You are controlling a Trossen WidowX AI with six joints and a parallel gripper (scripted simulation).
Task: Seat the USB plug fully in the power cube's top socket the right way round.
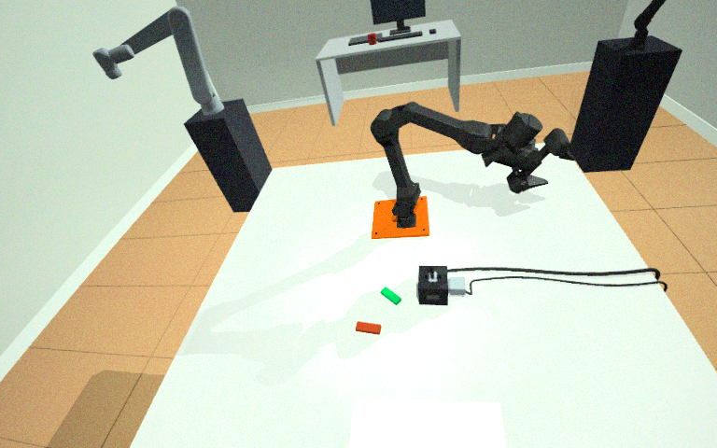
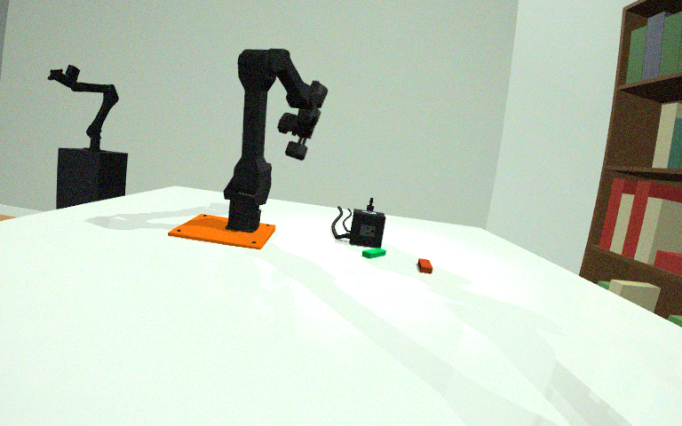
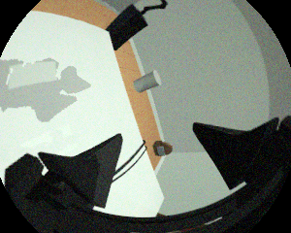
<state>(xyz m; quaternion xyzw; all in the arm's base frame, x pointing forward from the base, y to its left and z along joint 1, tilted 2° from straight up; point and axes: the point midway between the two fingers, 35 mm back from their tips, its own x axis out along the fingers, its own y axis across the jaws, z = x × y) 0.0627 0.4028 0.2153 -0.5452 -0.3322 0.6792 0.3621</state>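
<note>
Right now my gripper tip is 350 mm to the left of the usb plug, 230 mm short of it and 130 mm above it. From my gripper tip the other things lie so: green block 460 mm to the right, 240 mm ahead, 220 mm below; then red block 520 mm to the right, 340 mm ahead, 220 mm below.
</note>
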